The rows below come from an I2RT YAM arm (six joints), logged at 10 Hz.
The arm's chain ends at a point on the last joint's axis. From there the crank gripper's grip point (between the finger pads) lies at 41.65 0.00 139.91 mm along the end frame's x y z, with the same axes.
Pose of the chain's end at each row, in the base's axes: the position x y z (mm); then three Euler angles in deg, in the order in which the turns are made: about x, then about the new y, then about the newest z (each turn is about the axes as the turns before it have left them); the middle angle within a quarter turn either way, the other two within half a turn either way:
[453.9, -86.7, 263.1, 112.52, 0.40, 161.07]
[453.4, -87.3, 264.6, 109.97, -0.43, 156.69]
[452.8, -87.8, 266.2, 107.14, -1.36, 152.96]
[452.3, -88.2, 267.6, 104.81, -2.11, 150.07]
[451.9, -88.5, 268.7, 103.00, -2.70, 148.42]
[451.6, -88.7, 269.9, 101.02, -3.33, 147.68]
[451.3, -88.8, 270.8, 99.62, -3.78, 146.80]
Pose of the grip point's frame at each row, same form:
[415.5, -221.4, 221.9, 112.52, 0.40, 161.07]
[414.1, -224.2, 232.4, 109.97, -0.43, 156.69]
[412.4, -226.2, 243.3, 107.14, -1.36, 152.96]
[411.1, -227.4, 252.3, 104.81, -2.11, 150.07]
[409.9, -228.0, 258.9, 103.00, -2.70, 148.42]
[408.3, -228.0, 265.4, 101.02, -3.33, 147.68]
[407.3, -228.0, 270.3, 99.62, -3.78, 146.80]

